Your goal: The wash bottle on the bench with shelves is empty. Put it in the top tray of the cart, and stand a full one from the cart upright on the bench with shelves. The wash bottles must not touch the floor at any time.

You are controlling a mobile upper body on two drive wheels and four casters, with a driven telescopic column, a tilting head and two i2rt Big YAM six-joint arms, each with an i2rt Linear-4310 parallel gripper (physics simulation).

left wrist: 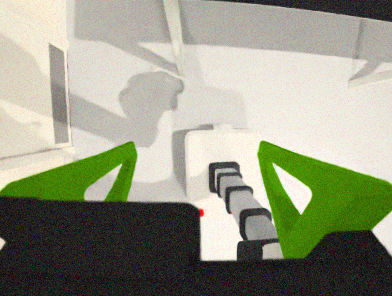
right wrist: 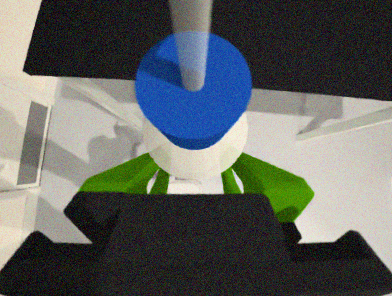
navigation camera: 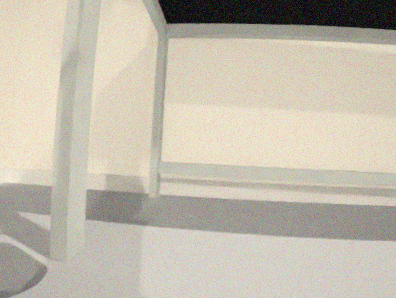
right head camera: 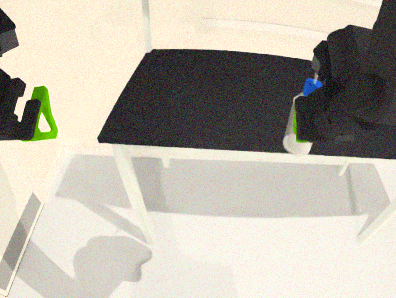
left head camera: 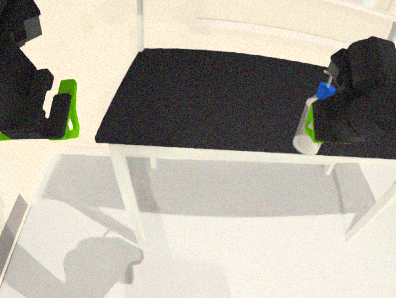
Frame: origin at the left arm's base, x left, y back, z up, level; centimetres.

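Where they show: left gripper, fingertip midpoint: (left wrist: 197, 148) (right head camera: 31, 134) (left head camera: 48, 133); right gripper, fingertip midpoint: (right head camera: 303, 127) (left head camera: 314, 128).
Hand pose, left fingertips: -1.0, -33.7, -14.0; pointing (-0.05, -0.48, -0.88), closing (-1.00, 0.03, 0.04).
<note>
Things, the pixels of their centre, and the offset from my left fingertips, as dx, dy, dz. "*": a spot on its surface instead. Level surfaces: height alone.
- pale wash bottle, body centre: (right wrist: 199, 117) (right head camera: 306, 107) (left head camera: 317, 109) -44.0, -12.6, -4.5
- black-topped bench, its level: dz -35.5
- thin upright post, surface spot: (left head camera: 140, 25) (right head camera: 146, 26) * +3.8, -109.0, -19.6
A pale wash bottle (left head camera: 302, 127) (right head camera: 290, 127) (right wrist: 220, 156) with a blue cap and a thin spout is held in my right gripper (left head camera: 313, 125) (right head camera: 299, 125) (right wrist: 195, 147), which is shut on its body. Its base overlaps the near edge of the black-topped bench (left head camera: 215, 100) (right head camera: 210, 100) (right wrist: 310, 50) in the head views; whether it touches the bench cannot be told. Its fill level cannot be told. My left gripper (left head camera: 39, 135) (left wrist: 197, 148) is open and empty, left of the bench in the left head view. The cart does not show clearly.
A thin upright post (left head camera: 140, 25) (right head camera: 146, 25) rises at the bench's far left corner. A near bench leg (left head camera: 127, 195) (right head camera: 134, 195) (navigation camera: 70, 150) stands on the floor. A pale panel with a grey strip (left head camera: 12, 232) (right head camera: 21, 240) (left wrist: 59, 95) (right wrist: 32, 145) is at the left.
</note>
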